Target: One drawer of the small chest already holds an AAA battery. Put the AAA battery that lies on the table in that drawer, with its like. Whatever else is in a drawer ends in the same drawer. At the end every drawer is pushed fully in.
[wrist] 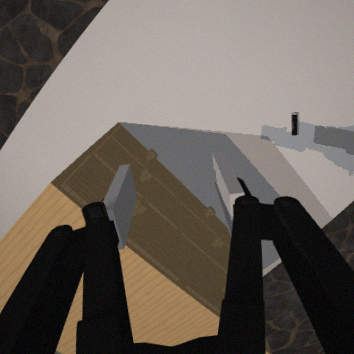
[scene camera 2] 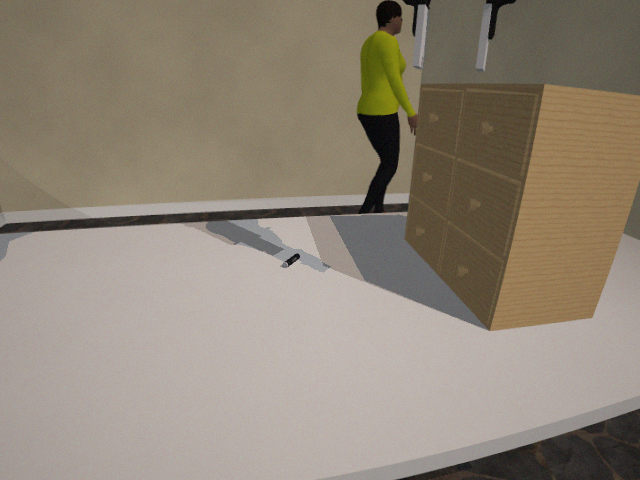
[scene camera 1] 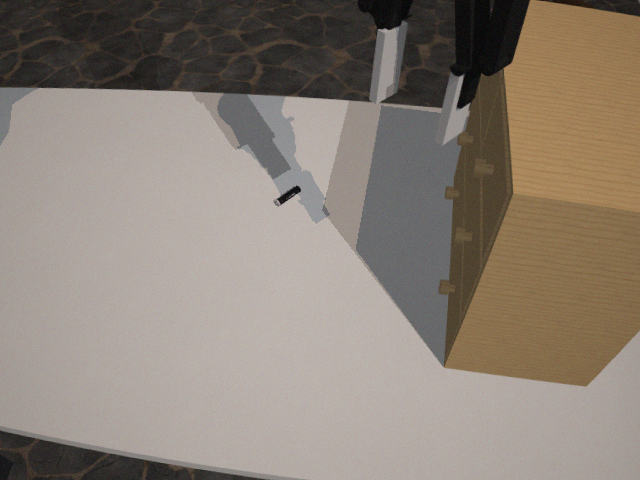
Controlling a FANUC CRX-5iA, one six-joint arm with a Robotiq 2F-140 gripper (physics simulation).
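The AAA battery (scene camera 1: 287, 195) (scene camera 2: 290, 260) (wrist: 295, 124), black with a silvery end, lies on its side on the white table (scene camera 1: 206, 310) (scene camera 2: 206, 361) (wrist: 200, 60), left of the chest in the scene views. The small wooden chest (scene camera 1: 573, 113) (scene camera 2: 568, 206) (wrist: 30, 225) has two columns of three drawers with small knobs. All its drawer fronts look flush; the insides are hidden. My gripper (scene camera 1: 410, 121) (scene camera 2: 449, 68) (wrist: 172, 174) is open, with its fingers apart and no object between them. It points down and, in scene camera 2, is higher than the chest's top.
A person (scene camera 2: 382, 72) in a yellow top and black trousers stands beyond the table's far edge, near the wall, in scene camera 2. The shadow of the chest falls on the table before its drawer fronts. An arm shadow falls around the battery.
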